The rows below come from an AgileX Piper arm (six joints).
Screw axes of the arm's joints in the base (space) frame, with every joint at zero. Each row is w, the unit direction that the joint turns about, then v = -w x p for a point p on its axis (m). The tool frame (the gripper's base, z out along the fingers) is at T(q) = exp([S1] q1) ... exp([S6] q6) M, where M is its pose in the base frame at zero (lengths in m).
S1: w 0 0 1 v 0 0 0
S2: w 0 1 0 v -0.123 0 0
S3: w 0 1 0 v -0.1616 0 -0.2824
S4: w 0.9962 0 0.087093 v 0 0.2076 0
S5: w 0 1 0 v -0.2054 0 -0.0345
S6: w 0.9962 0 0.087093 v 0 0.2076 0
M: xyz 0.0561 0 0.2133 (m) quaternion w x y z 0.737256 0 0.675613 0
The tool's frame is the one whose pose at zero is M.
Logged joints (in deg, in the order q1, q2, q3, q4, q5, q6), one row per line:
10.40, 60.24, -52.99, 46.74, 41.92, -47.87
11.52, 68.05, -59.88, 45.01, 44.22, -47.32
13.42, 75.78, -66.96, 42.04, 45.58, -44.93
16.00, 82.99, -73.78, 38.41, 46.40, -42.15
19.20, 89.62, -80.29, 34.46, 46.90, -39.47
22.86, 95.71, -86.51, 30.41, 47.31, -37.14
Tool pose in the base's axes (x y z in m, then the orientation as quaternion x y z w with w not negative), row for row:
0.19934, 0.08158, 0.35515, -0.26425, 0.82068, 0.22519, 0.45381
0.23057, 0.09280, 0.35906, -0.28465, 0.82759, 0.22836, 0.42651
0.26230, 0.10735, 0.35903, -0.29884, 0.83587, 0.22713, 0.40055
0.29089, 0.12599, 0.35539, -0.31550, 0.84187, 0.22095, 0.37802
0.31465, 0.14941, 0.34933, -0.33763, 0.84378, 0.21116, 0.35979
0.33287, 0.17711, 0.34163, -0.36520, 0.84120, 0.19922, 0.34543
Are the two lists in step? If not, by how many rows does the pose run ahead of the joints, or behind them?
They are in step.
